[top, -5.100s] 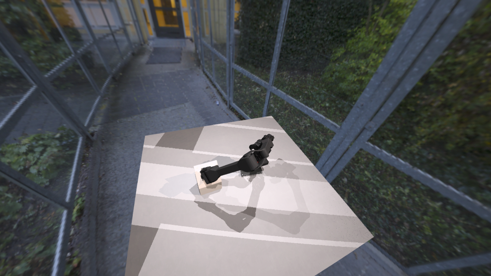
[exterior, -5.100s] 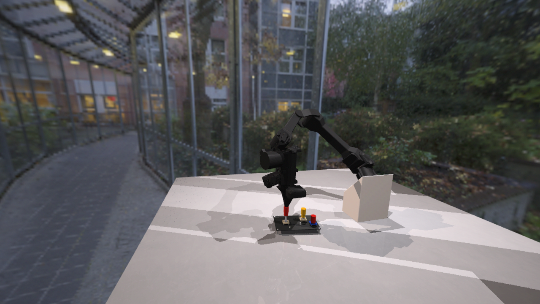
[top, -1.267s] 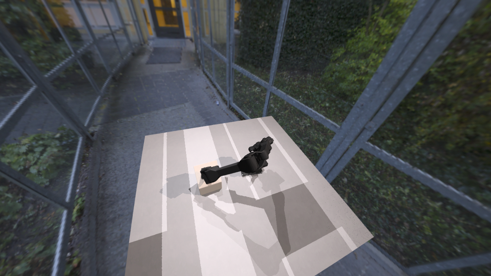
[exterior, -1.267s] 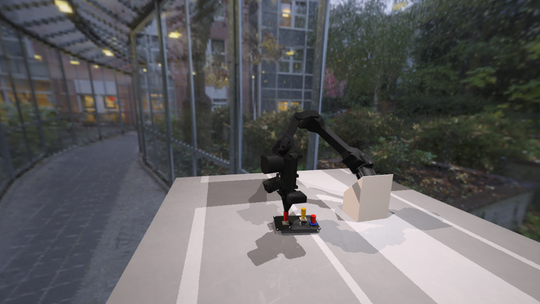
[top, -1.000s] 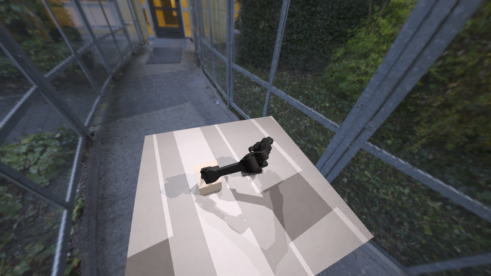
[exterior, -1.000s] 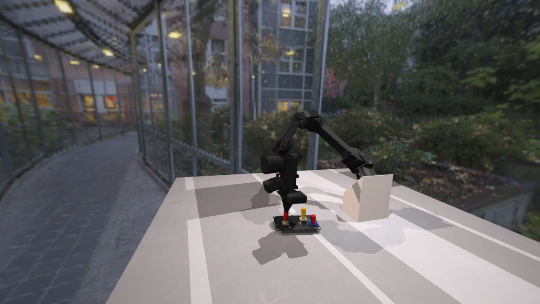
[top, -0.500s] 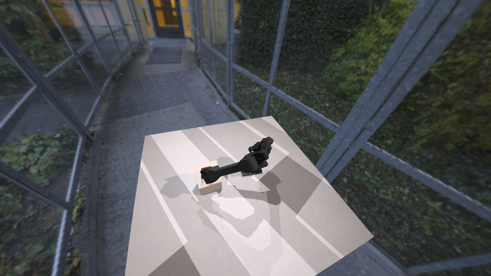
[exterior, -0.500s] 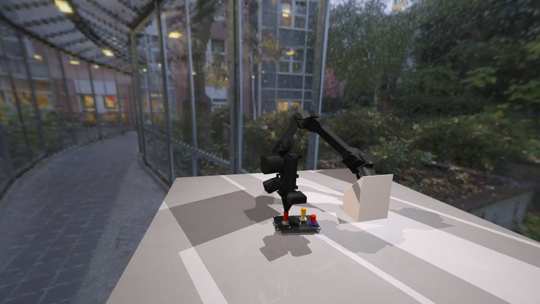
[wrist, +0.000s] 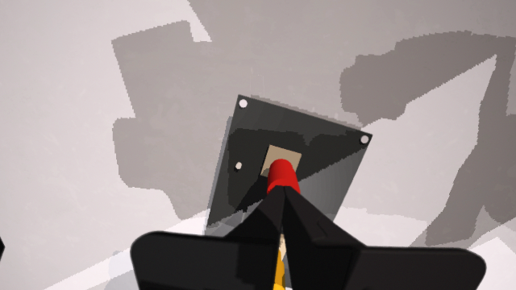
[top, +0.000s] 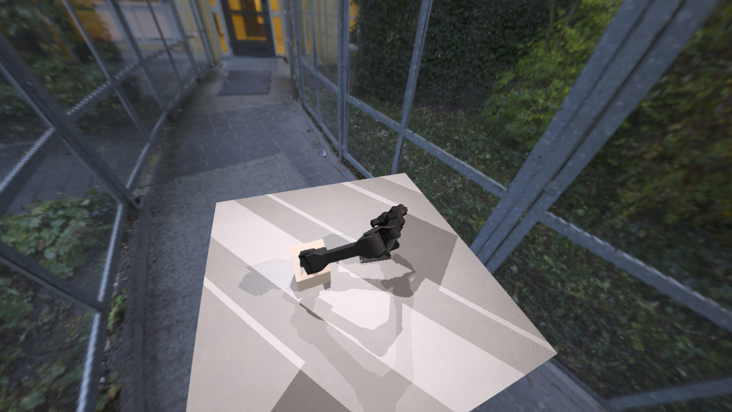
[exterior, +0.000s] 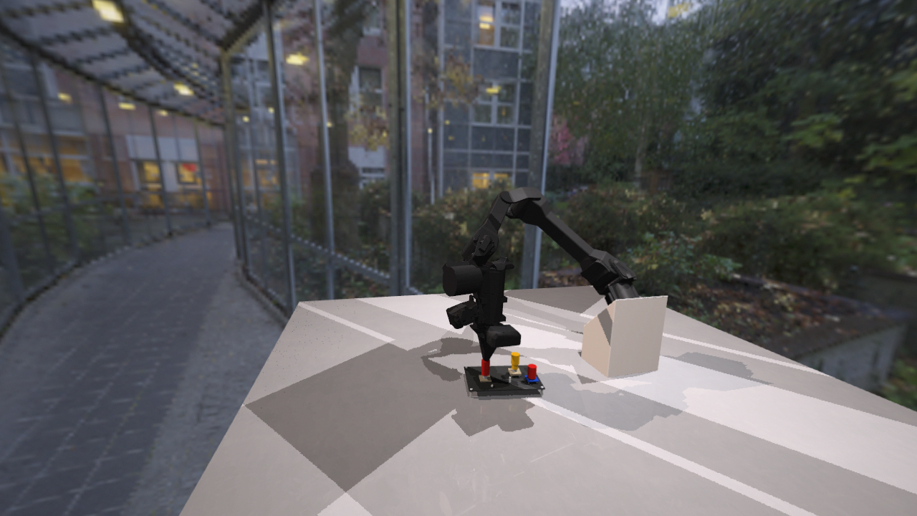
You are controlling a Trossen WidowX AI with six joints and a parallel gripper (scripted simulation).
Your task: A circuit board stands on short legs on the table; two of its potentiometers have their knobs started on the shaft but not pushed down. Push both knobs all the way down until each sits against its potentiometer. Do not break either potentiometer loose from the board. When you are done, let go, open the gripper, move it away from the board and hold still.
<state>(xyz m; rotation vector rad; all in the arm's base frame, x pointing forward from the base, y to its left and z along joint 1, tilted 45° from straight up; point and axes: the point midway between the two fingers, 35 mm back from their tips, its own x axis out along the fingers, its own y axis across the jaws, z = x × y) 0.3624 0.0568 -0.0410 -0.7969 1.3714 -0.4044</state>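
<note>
Now: gripper tip 2 cm above the red knob. Also, from my gripper tip: yellow knob: 7 cm behind, 1 cm to the right, 1 cm below.
</note>
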